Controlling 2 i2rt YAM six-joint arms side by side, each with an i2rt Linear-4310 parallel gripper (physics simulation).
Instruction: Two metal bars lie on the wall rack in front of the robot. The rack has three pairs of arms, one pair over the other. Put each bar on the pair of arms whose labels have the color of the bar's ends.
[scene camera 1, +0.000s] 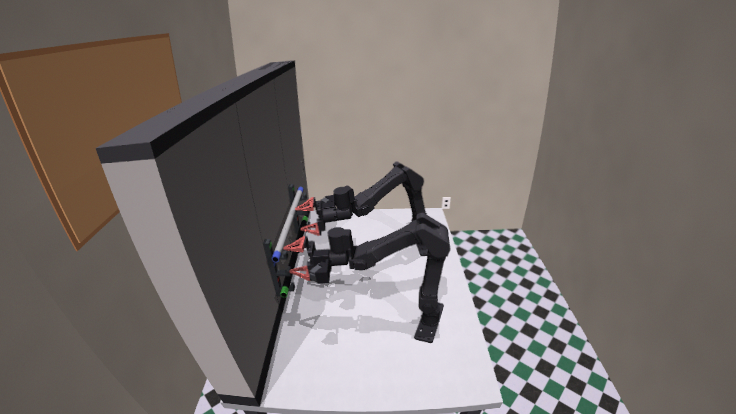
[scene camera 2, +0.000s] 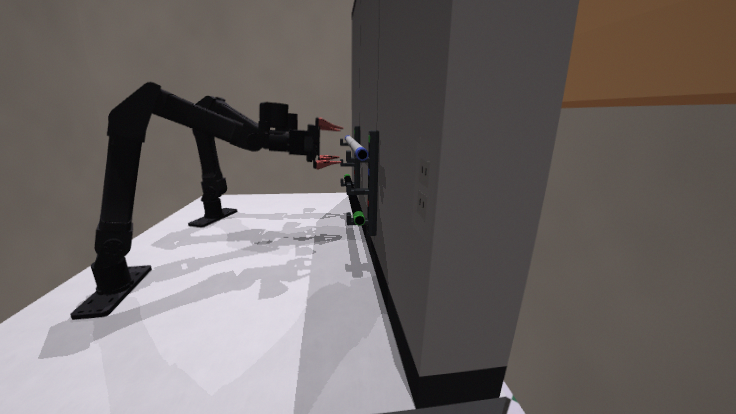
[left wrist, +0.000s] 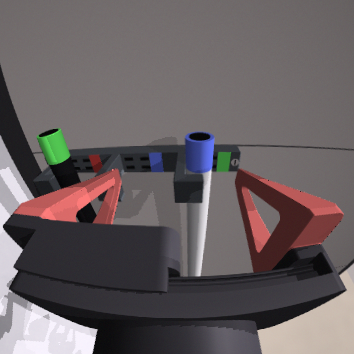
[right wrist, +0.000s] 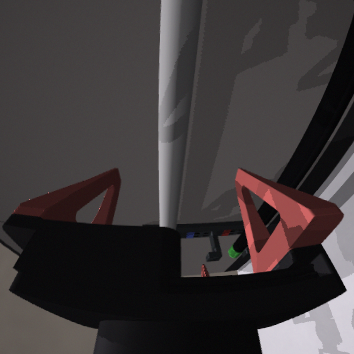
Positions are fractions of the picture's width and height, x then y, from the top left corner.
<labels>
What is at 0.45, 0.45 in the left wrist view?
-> A wall rack.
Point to my left gripper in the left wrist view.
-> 0.50, 0.50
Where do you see a dark wall panel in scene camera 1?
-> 0.26, 0.52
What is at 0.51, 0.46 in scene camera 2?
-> A wall rack.
</labels>
